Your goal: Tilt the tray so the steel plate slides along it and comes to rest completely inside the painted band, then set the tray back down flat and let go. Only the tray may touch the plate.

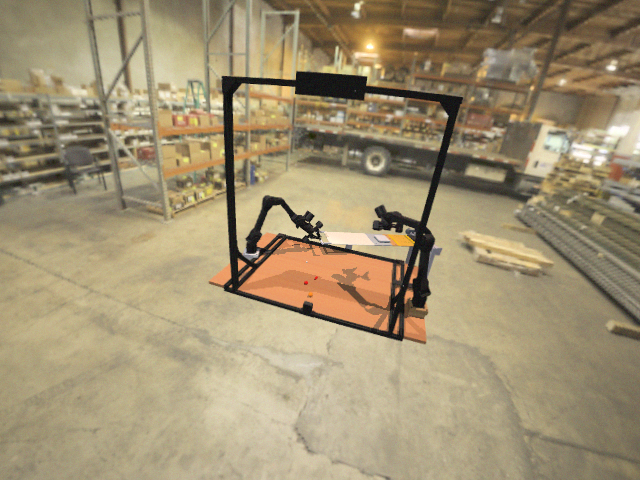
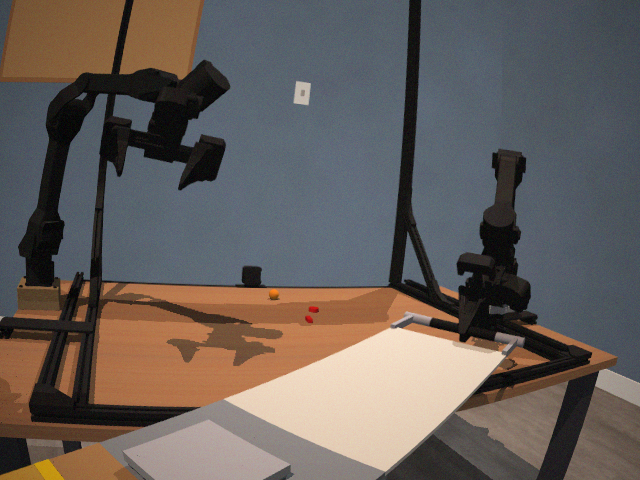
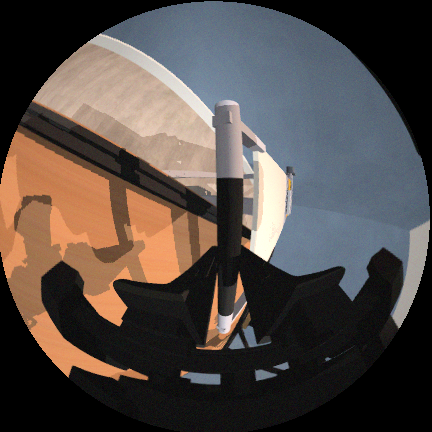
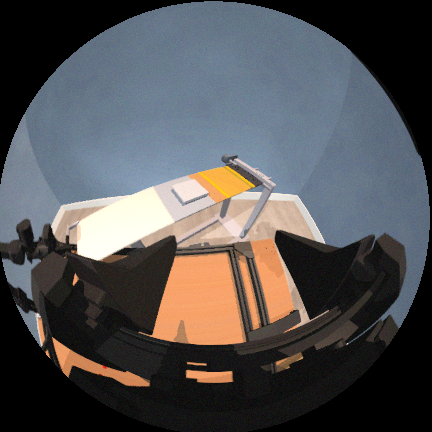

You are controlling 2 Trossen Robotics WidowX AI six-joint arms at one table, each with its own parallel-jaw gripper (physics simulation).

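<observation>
The long tray point(image 1: 346, 238) point(image 2: 351, 392) point(image 3: 270, 200) point(image 4: 125, 220) has cream, grey and orange sections; its slope is hard to judge. The steel plate point(image 1: 382, 238) point(image 2: 206, 454) point(image 4: 190, 192) lies flat on the grey section, close to the orange one and outside the yellow-edged painted band point(image 4: 225, 181). My left gripper point(image 1: 316, 237) point(image 2: 467, 330) point(image 3: 226, 249) is shut on the black middle of the tray handle point(image 3: 230, 210) at the cream end. My right gripper point(image 1: 388, 227) point(image 2: 150, 180) point(image 4: 226, 238) is open and empty, high above the table, apart from the tray.
A grey stand point(image 4: 257, 210) carries the tray's orange end beyond the table edge. An orange ball point(image 2: 273, 294) and two small red pieces point(image 2: 313, 309) lie on the wooden table point(image 2: 155, 372). A black frame point(image 1: 230, 180) surrounds the work area.
</observation>
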